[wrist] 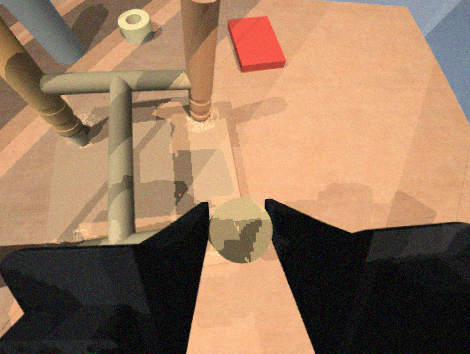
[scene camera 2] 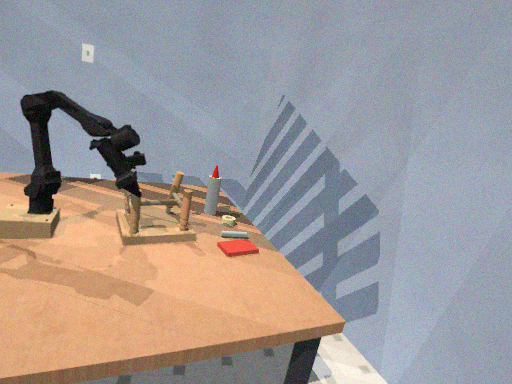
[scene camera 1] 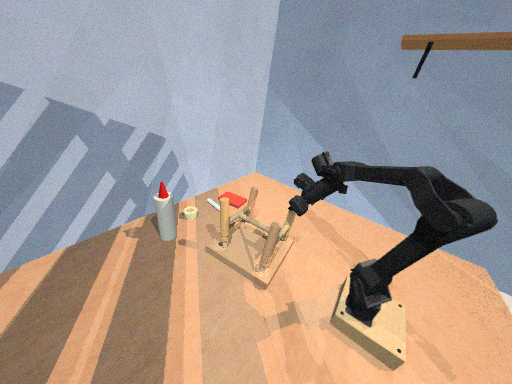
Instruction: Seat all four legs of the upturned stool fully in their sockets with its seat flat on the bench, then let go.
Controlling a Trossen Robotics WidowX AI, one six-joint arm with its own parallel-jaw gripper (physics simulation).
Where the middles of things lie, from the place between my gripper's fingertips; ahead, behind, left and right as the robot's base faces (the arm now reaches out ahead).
Right now my hand is 36 cm short of the red block [wrist: 256, 46], 17 cm above it and 9 cm to the left of it. From my hand the other things lie so: tape roll [wrist: 137, 29] 41 cm ahead, 16 cm to the left, 16 cm below; then glue bottle with red cap [scene camera 1: 164, 203] 36 cm ahead, 30 cm to the left, 6 cm below.
